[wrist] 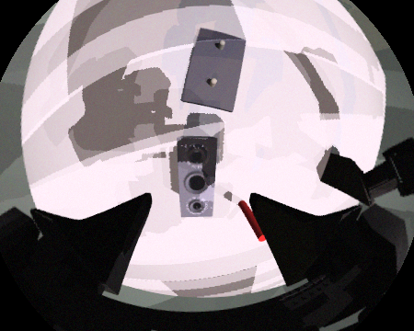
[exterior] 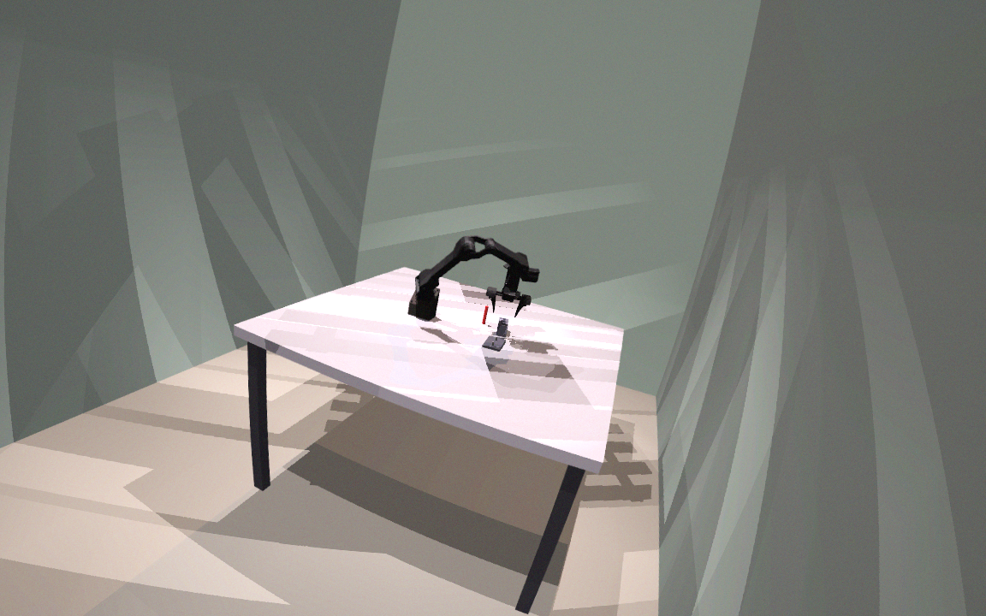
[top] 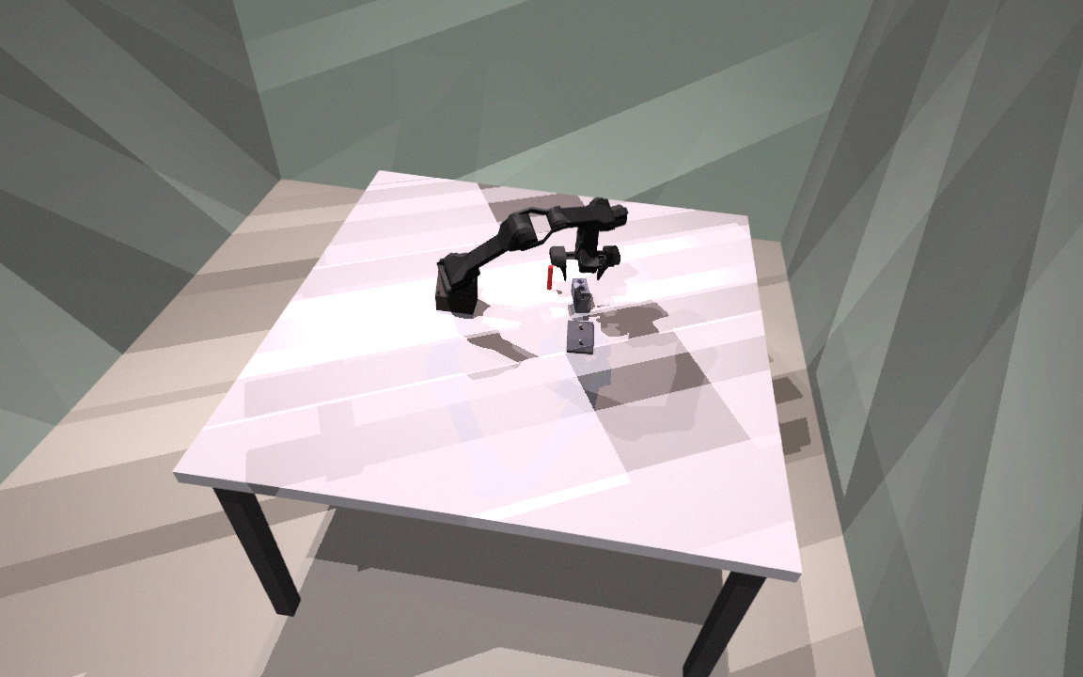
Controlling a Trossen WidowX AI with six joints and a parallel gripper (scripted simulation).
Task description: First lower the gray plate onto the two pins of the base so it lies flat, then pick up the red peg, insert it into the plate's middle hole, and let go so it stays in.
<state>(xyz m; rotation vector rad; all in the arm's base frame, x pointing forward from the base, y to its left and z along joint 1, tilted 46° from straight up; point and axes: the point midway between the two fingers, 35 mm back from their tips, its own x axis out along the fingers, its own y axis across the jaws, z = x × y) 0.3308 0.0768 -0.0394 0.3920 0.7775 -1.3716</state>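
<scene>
Now: gripper tip 4 cm above the gray plate. Also, from my gripper tip: red peg (9 cm behind, 4 cm to the left, 4 cm below); base (15 cm to the right, 7 cm below, 2 cm ahead).
</scene>
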